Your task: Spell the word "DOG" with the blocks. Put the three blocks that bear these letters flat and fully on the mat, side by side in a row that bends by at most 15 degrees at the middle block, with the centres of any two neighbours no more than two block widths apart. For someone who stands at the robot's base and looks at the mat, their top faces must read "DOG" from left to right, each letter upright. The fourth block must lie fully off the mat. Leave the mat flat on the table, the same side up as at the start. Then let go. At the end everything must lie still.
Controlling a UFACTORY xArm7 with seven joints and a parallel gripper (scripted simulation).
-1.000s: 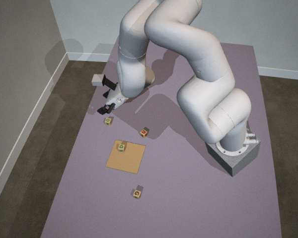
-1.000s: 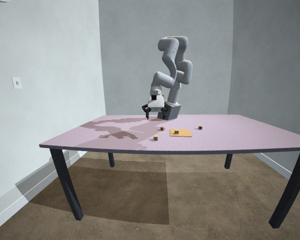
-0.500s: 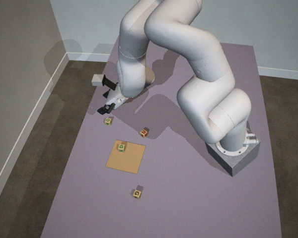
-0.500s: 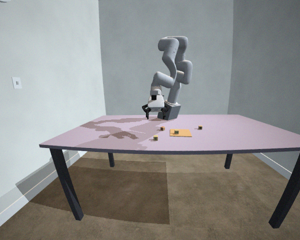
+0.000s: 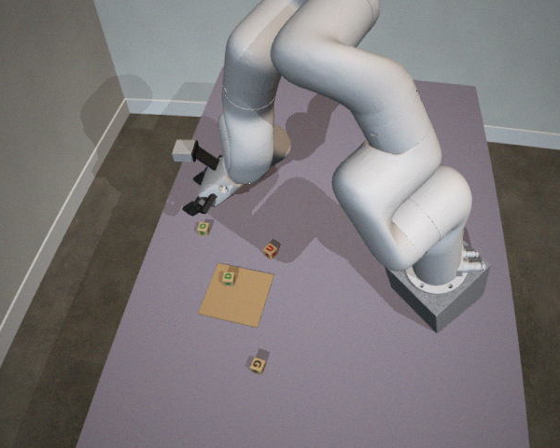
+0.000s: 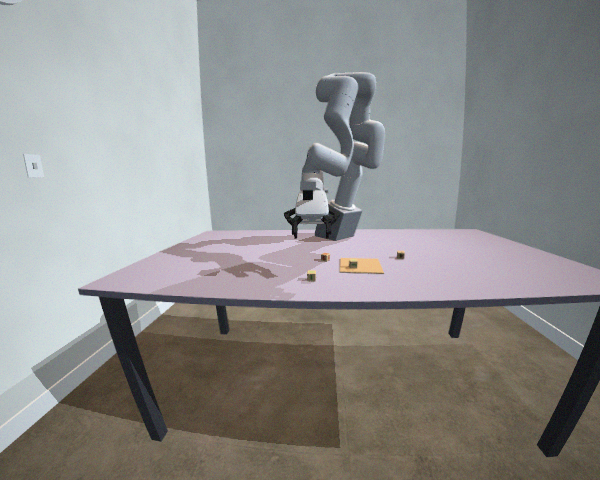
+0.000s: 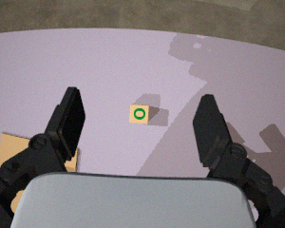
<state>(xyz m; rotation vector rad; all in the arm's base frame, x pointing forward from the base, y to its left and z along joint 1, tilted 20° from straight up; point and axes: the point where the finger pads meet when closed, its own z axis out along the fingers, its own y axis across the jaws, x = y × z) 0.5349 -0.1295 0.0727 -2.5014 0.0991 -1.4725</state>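
My hand is 10 cm past the D block, 13 cm to the right of it and 13 cm above it. Round my hand: G block 22 cm behind, 32 cm to the left, 13 cm below; mat 13 cm behind, 16 cm to the left, 14 cm below; O block 13 cm below.
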